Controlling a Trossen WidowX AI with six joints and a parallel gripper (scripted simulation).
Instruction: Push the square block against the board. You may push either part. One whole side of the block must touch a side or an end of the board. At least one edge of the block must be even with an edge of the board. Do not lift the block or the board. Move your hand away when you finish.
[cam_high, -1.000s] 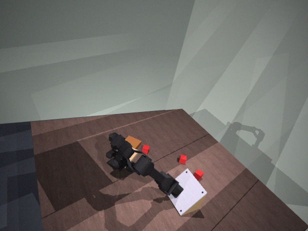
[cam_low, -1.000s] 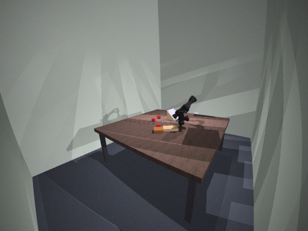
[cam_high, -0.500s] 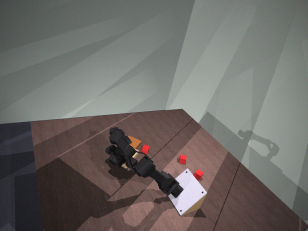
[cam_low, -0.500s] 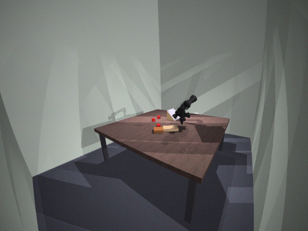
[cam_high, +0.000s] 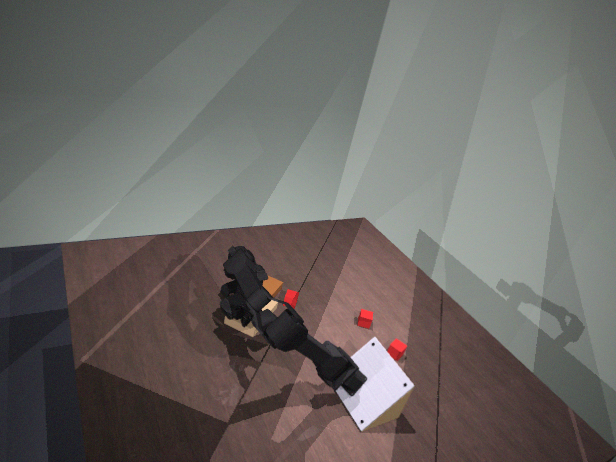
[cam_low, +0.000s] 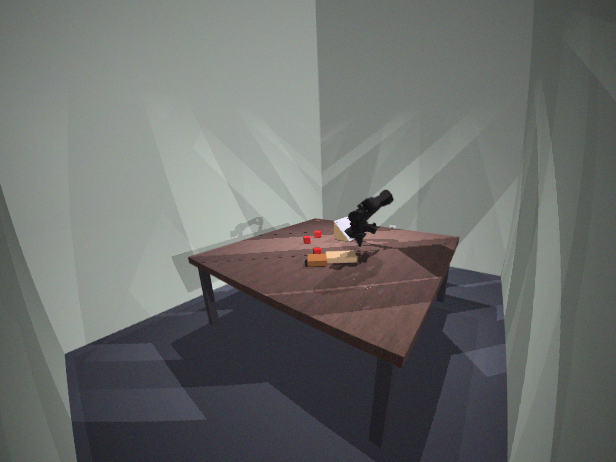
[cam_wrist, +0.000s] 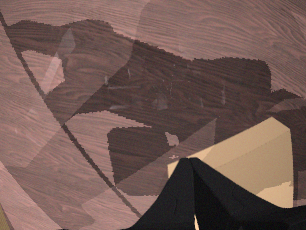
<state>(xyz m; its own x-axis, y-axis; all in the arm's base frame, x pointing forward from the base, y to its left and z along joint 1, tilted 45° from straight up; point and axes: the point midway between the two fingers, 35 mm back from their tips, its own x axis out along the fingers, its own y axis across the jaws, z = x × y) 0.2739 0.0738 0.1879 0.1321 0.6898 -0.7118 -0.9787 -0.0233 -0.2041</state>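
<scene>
My gripper tip is now 80 mm to the left of the pale board, 80 mm short of it and 40 mm above it. The rest, counted from my gripper tip: square block: 180 mm ahead, 170 mm to the right, 40 mm below.
</scene>
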